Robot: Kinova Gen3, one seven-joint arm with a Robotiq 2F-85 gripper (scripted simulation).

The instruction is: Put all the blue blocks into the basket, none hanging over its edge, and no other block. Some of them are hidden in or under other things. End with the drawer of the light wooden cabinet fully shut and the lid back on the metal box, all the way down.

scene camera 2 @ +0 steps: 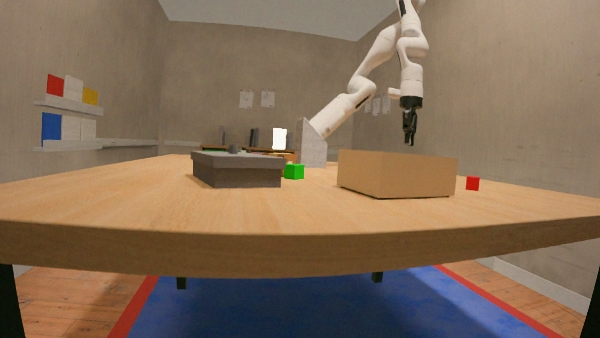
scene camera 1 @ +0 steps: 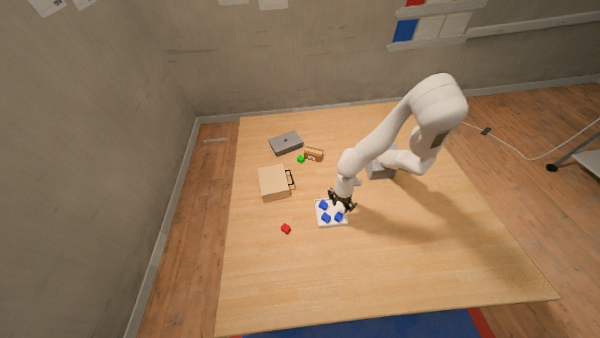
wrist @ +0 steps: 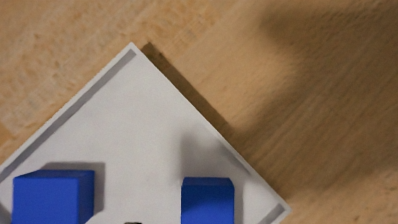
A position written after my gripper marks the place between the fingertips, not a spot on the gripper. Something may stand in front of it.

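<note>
My gripper (scene camera 2: pixel 408 145) is visible, as is a metal box lid (scene camera 2: pixel 218 178). A light wooden cabinet (scene camera 2: pixel 383 175) can be seen; scene camera 1 also shows the cabinet (scene camera 1: pixel 273 183), while in the wrist view it is out of frame. The wrist view shows a white basket (wrist: pixel 141 136); scene camera 2 misses the basket, hidden by the cabinet.
</note>
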